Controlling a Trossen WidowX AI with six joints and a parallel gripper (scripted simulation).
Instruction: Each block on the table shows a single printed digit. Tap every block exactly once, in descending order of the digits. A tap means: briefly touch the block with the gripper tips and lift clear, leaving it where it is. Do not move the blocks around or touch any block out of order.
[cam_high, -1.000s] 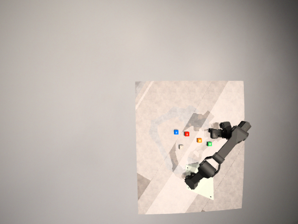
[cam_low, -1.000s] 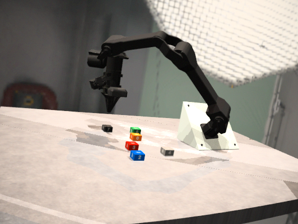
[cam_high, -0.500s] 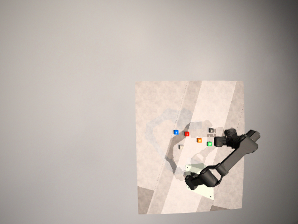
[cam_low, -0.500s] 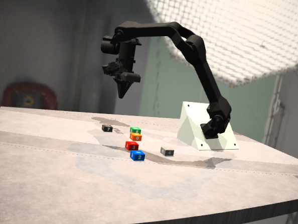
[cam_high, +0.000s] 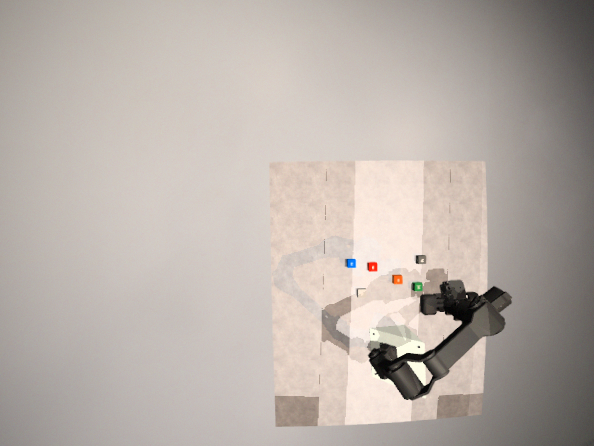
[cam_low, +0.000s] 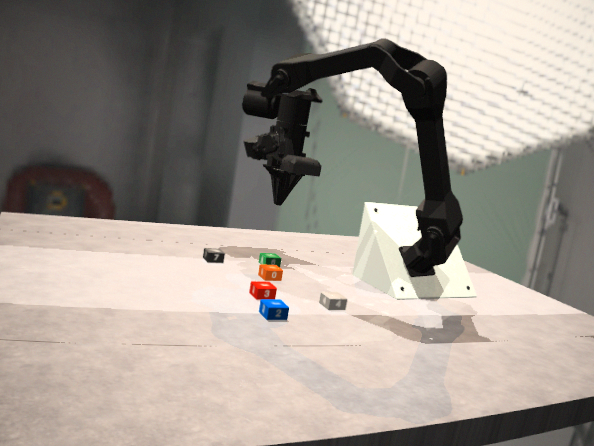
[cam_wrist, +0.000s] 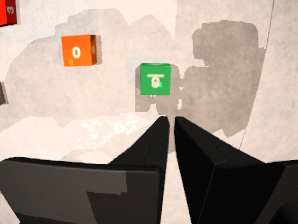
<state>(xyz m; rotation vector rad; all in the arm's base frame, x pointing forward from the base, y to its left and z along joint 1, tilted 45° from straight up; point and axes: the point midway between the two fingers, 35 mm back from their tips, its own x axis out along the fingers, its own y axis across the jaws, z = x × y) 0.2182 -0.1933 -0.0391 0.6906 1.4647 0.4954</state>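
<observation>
The green block is 11 cm below my gripper tip and 1 cm to the left of it. Also, from my gripper tip: orange block: 11 cm below, 8 cm to the left, 4 cm ahead; red block 3: 18 cm to the left, 11 cm below, 11 cm ahead; black block: 11 cm below, 11 cm ahead, 2 cm to the right.
</observation>
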